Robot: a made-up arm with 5 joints.
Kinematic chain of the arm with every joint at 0, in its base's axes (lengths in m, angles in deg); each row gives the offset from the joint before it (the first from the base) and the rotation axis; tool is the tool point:
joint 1: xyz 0 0 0.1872 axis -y
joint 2: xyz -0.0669 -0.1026 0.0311 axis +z
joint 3: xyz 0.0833 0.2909 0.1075 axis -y
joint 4: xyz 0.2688 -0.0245 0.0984 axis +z
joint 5: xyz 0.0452 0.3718 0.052 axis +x
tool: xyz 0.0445 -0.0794 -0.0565
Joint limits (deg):
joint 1: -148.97..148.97
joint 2: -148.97..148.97
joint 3: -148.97..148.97
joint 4: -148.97..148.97
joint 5: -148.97..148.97
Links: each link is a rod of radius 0.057 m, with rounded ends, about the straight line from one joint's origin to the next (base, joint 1, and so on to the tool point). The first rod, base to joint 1, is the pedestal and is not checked.
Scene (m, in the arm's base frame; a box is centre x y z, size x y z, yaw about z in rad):
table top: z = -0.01
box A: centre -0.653 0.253 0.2 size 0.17 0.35 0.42 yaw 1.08
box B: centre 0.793 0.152 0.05 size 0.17 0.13 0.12 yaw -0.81
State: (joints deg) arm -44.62 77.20 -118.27 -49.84 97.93
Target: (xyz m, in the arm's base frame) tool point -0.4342 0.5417 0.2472
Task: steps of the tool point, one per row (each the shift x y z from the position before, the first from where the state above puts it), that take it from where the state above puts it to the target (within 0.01 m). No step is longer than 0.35 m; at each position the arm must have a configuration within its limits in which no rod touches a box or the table.
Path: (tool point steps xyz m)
1: 0.0552 -0.0677 0.2764
2: 0.1615 -0.0637 0.2284
3: 0.2336 -0.0529 0.1439
4: 0.2616 -0.0376 0.0434
5: 0.2468 -0.0200 -0.0518
6: 0.1983 -0.0024 -0.1259
7: -0.1437 0.1371 0.1433
8: -0.2017 0.1644 0.0720
9: -0.2238 0.1824 -0.0317
10: -0.1932 0.1828 -0.1484
11: -0.1065 0.1601 -0.2483
12: 0.0229 0.1114 -0.2994

